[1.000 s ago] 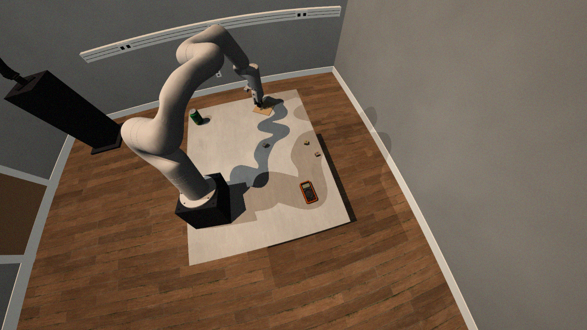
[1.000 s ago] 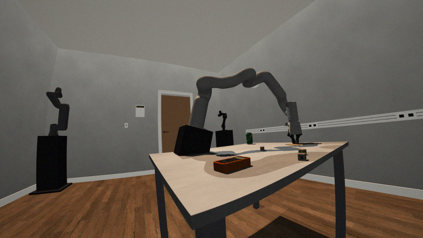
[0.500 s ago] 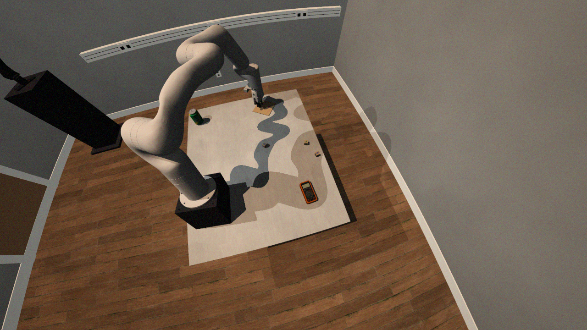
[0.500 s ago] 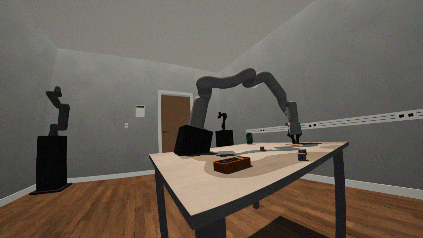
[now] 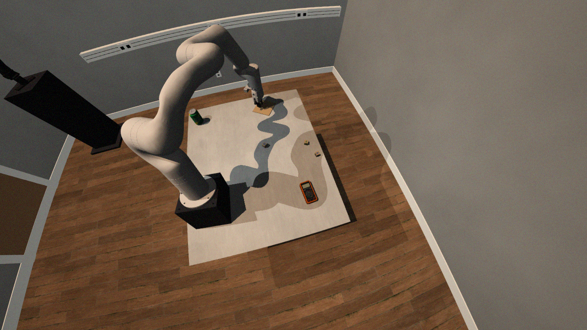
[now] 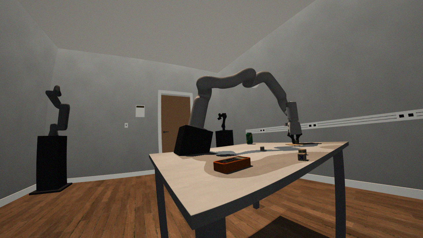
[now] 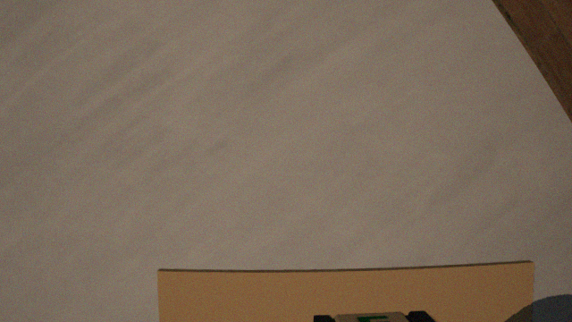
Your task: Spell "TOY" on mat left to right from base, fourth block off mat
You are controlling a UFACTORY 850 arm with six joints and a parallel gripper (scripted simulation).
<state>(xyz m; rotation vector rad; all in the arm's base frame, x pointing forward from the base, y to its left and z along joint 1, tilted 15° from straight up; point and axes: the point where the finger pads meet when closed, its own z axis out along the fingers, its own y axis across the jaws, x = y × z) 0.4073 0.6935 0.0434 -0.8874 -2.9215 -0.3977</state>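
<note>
My gripper is now 10 mm above the block. Also, from my hand: orange multimeter (160 mm ahead, 780 mm to the right, 10 mm below); green soda can (480 mm behind, 40 mm to the right, 40 mm above); tan square mat (30 mm ahead, 30 mm to the right, 20 mm below).
</note>
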